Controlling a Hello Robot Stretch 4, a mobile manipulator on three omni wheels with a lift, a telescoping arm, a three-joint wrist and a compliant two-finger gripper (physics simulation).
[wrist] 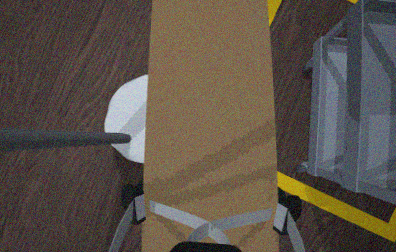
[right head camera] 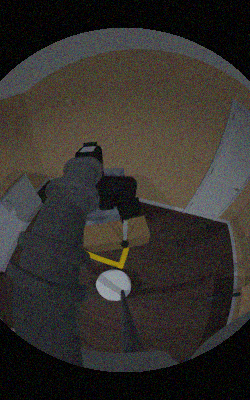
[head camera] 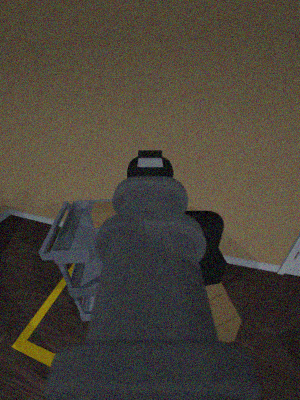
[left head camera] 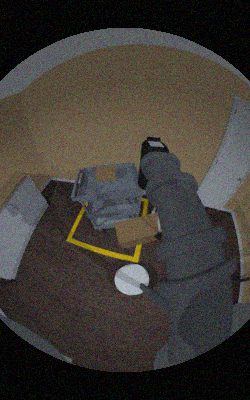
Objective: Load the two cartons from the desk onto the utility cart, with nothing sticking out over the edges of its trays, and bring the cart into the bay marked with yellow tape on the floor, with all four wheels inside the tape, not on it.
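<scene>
My gripper (wrist: 210,196) is shut on a long brown carton (head camera: 224,312) (left head camera: 135,231) (right head camera: 107,235) (wrist: 212,100), one finger on each side. The carton is held in front of the cart, toward its right side in the left head view. The grey utility cart (head camera: 75,255) (left head camera: 115,193) (wrist: 354,100) stands upright in the bay of yellow tape (head camera: 45,305) (left head camera: 102,251) (right head camera: 105,259) (wrist: 340,207). The other carton (head camera: 102,212) (left head camera: 105,173) lies on its top tray. My arm hides part of the cart. Its wheels are too unclear to place against the tape.
A white round disc (left head camera: 131,278) (right head camera: 113,285) (wrist: 127,117) with a dark pole is near the bay's front right corner. A tan wall (head camera: 150,75) rises behind the cart. A pale door (left head camera: 227,160) (right head camera: 215,165) is at the right, and a pale panel (left head camera: 22,225) is at the left.
</scene>
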